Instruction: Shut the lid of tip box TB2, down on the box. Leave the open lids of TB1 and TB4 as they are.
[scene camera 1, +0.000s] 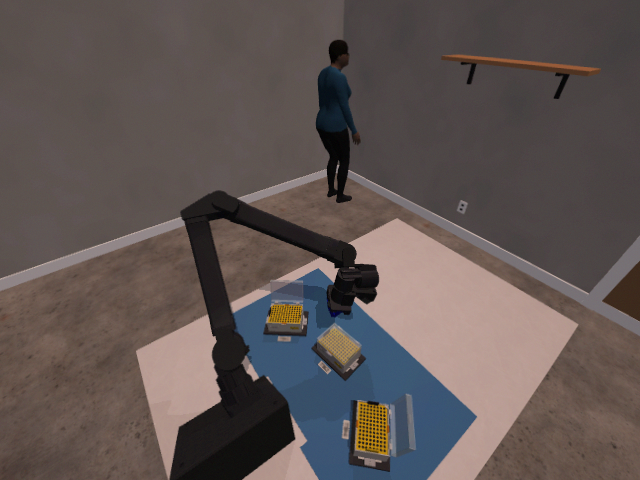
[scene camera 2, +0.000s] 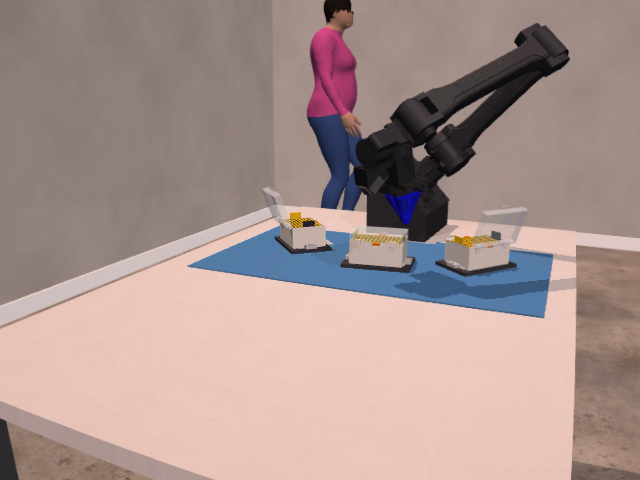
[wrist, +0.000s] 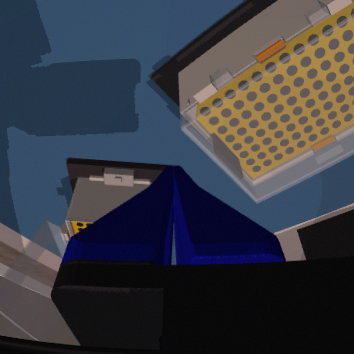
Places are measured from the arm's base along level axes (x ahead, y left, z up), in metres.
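Where they show: gripper, fingertip midpoint: (scene camera 1: 333, 316) (scene camera 2: 406, 223) (wrist: 173, 176); arm's base at its link origin: (scene camera 1: 242, 400).
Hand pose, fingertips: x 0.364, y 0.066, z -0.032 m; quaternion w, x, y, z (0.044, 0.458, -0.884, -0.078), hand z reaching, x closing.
Note:
Each offset is from my fingertips to the top centre of the thing. "*": to the spot under its first point. Level surfaces: height alone.
The middle tip box {dx -0.047, dy -0.071, dz -0.030 m} (scene camera 1: 339, 345) (scene camera 2: 378, 254) (wrist: 295, 95) has its clear lid down over the yellow tip rack; the lid looks level in scene view 2. It is the box that fits TB2, though the labels are too small to read. The left box in scene view 1 (scene camera 1: 285, 316) (scene camera 2: 478, 255) has its clear lid {* dx -0.056, dy +0.201, dz -0.006 m} (scene camera 1: 286, 290) (scene camera 2: 501, 224) upright. The front box {dx -0.133, dy -0.294, dz -0.042 m} (scene camera 1: 372, 428) (scene camera 2: 303, 236) has its lid {* dx -0.078, dy -0.358, dz -0.008 m} (scene camera 1: 403, 426) (scene camera 2: 273, 204) open. My gripper (scene camera 1: 334, 313) (scene camera 2: 405, 222) (wrist: 173, 176) is shut and empty, above the mat beside the middle box, apart from it.
The boxes stand on dark bases on a blue mat {dz -0.108 m} (scene camera 1: 403, 382) (scene camera 2: 258, 260), on a pale table {dz -0.111 m} (scene camera 1: 439, 289) (scene camera 2: 284, 361). In the wrist view, part of another box {* dx -0.051, dy +0.112, dz -0.082 m} (wrist: 107, 192) shows behind the fingers. A person (scene camera 1: 333, 103) (scene camera 2: 333, 77) stands beyond the table.

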